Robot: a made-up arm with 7 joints. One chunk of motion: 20 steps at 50 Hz.
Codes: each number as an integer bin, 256 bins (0 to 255) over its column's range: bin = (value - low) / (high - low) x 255, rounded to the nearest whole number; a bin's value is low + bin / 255 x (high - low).
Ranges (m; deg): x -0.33..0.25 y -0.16..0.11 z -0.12..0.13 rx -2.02..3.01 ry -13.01..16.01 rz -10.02..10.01
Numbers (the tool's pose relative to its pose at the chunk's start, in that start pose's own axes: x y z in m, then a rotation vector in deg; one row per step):
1: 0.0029 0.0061 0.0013 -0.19 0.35 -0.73
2: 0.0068 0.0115 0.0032 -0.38 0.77 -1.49
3: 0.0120 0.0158 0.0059 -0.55 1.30 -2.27
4: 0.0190 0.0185 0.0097 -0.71 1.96 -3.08
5: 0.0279 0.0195 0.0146 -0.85 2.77 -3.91
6: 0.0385 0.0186 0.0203 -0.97 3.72 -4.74
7: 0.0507 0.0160 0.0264 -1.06 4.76 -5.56
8: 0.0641 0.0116 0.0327 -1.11 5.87 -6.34
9: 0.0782 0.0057 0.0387 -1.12 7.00 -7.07
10: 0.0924 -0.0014 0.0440 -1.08 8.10 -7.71
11: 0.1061 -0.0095 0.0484 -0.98 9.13 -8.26
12: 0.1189 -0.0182 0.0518 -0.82 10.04 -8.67
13: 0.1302 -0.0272 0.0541 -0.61 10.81 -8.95
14: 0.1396 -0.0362 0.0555 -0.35 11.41 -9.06
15: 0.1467 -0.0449 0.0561 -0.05 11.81 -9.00
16: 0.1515 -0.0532 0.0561 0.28 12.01 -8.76
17: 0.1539 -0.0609 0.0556 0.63 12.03 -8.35
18: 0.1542 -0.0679 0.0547 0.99 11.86 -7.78
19: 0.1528 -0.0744 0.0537 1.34 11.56 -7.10
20: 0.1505 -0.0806 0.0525 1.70 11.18 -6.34
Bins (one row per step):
1: 146 157 124 93 117 118
2: 148 162 126 83 121 109
3: 150 166 128 75 126 99
4: 153 169 132 66 132 88
5: 157 170 137 59 139 78
6: 162 169 143 53 147 67
7: 167 166 149 49 156 57
8: 173 162 156 46 166 47
9: 179 156 162 46 176 38
10: 186 150 167 48 185 29
11: 192 142 172 53 195 22
12: 197 134 175 61 203 17
13: 202 125 178 71 209 14
14: 206 117 179 85 215 12
15: 210 109 180 100 218 13
16: 212 101 180 117 220 16
17: 213 94 179 134 220 21
18: 213 87 178 153 219 29
19: 212 81 177 170 216 37
20: 211 75 176 189 213 47

